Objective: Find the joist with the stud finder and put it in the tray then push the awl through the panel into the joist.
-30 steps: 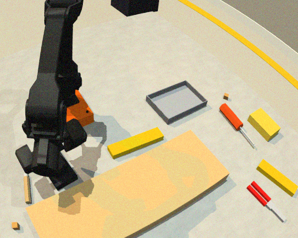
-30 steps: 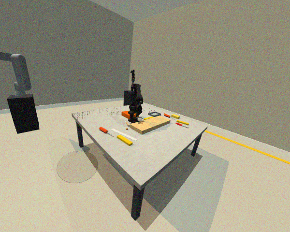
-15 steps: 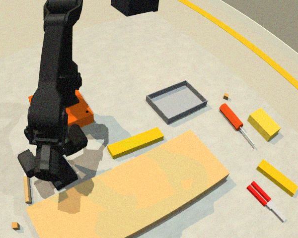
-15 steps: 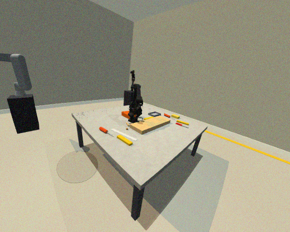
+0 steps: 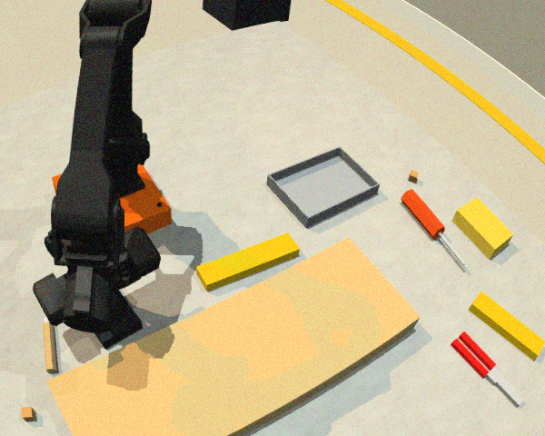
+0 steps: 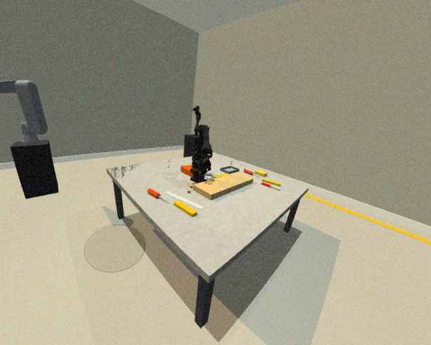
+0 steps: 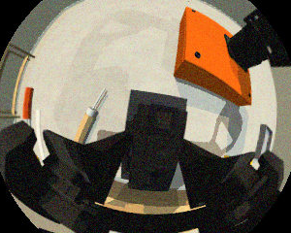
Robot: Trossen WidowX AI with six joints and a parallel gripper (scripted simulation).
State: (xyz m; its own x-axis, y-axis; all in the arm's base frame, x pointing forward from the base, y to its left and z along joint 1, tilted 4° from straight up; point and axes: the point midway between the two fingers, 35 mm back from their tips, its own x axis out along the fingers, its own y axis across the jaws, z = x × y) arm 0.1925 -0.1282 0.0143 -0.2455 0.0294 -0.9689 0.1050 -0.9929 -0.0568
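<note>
Right now the awl is 100 mm to the right of my gripper tip and 20 mm below it. The rest, counted from my gripper tip: stud finder (20 mm above, 10 mm behind); grey tray (450 mm to the left, 30 mm behind, 10 mm below).
</note>
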